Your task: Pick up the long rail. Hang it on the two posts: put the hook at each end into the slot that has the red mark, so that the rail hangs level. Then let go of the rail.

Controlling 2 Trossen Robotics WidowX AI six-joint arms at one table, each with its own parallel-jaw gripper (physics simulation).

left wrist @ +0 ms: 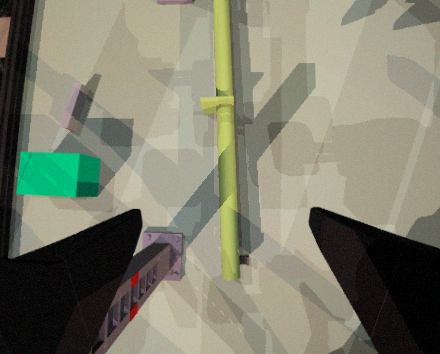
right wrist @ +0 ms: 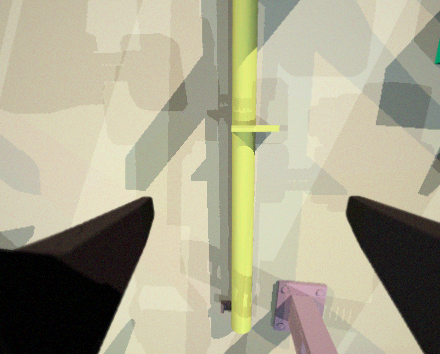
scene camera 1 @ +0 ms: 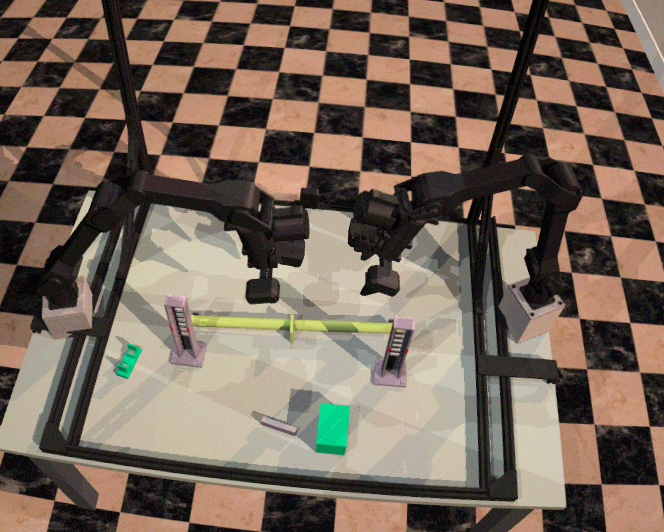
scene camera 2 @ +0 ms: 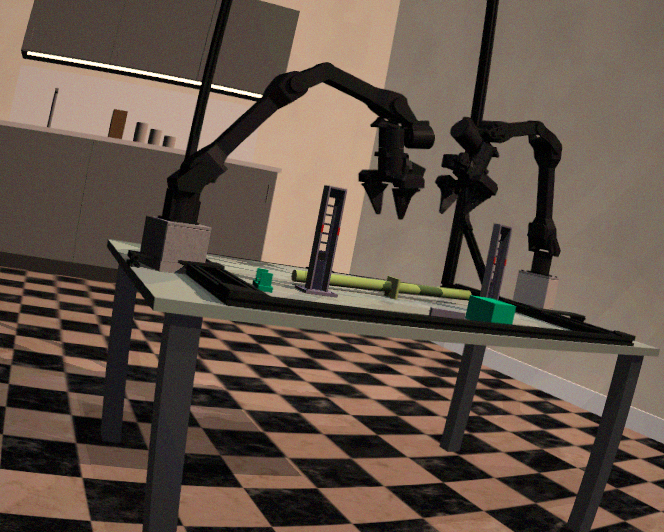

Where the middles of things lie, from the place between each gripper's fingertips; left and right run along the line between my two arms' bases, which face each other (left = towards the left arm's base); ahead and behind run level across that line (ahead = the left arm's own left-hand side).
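There's a green block (scene camera 1: pixel 333 420) that sits 25 cm ahead of my left hand, 6 cm to the right of it and 19 cm below it. As for the yellow-green rail (scene camera 1: pixel 292 324), my left hand is 1 cm past it, 14 cm to the left of it and 19 cm above it.
With my right hand, the green block is 260 mm ahead of it, 120 mm to the left and 150 mm below. That same right hand is 40 mm to the right of the yellow-green rail and 160 mm higher than it.
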